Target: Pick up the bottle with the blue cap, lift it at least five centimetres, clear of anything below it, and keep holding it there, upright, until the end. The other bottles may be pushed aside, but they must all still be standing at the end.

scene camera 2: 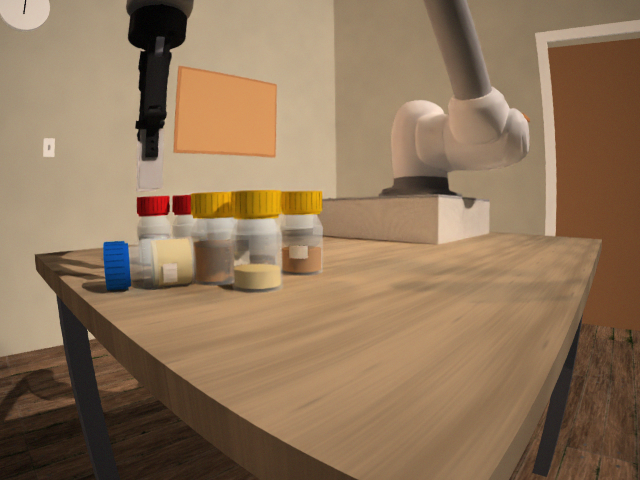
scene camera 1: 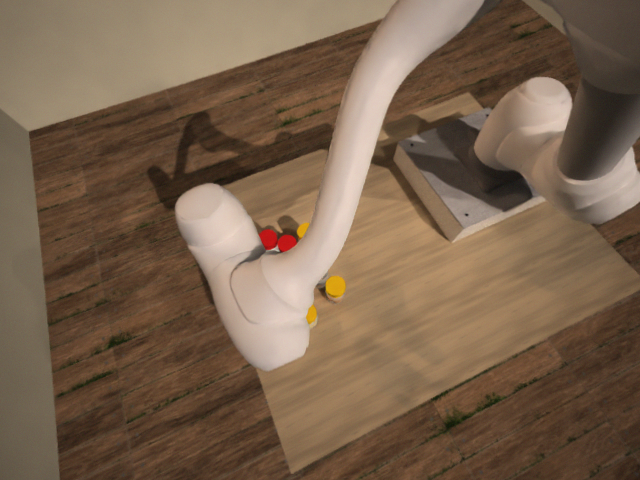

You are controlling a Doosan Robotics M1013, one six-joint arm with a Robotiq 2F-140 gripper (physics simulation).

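Frame: origin at the arm's base, x ahead, y left, z up, level; centimetres.
Where they show: gripper, fingertip midpoint: (scene camera 2: 148,190); arm's base, origin of the base link: (scene camera 1: 492,163).
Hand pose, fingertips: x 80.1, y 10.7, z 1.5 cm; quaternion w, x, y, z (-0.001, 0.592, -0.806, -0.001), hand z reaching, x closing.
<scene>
Each offset is from my fingertips to the centre of the thing. Level surfaces: height alone.
The bottle with the blue cap @(dy +2.8, dx +1.3, dz -8.3 cm) (scene camera 2: 173,262) lies on its side on the table, its cap pointing left in scene camera 2; in scene camera 1 the arm hides it. Upright beside and behind it stand a yellow-capped bottle @(dy +4.2, dx -6.9, dz -5.9 cm) (scene camera 2: 213,253), another yellow-capped bottle @(dy +10.5, dx -8.6, dz -5.9 cm) (scene camera 2: 256,248) and a third yellow-capped bottle @(dy +7.0, dx -18.6, dz -5.9 cm) (scene camera 2: 302,232). Two red-capped bottles stand behind, one at the left (scene camera 2: 153,222) (scene camera 1: 267,239) and one to its right (scene camera 2: 183,217) (scene camera 1: 286,242). My gripper (scene camera 2: 150,178) is open and empty, pointing down above the bottles, seen edge-on. The arm hides it in scene camera 1.
The wooden table @(dz -11.1 cm) (scene camera 1: 413,330) (scene camera 2: 387,351) carries the bottles near its far left edge. The robot's base block (scene camera 1: 439,175) (scene camera 2: 382,219) stands on the table, at the right in scene camera 1. The arm (scene camera 1: 356,129) spans over the table and hides several bottles.
</scene>
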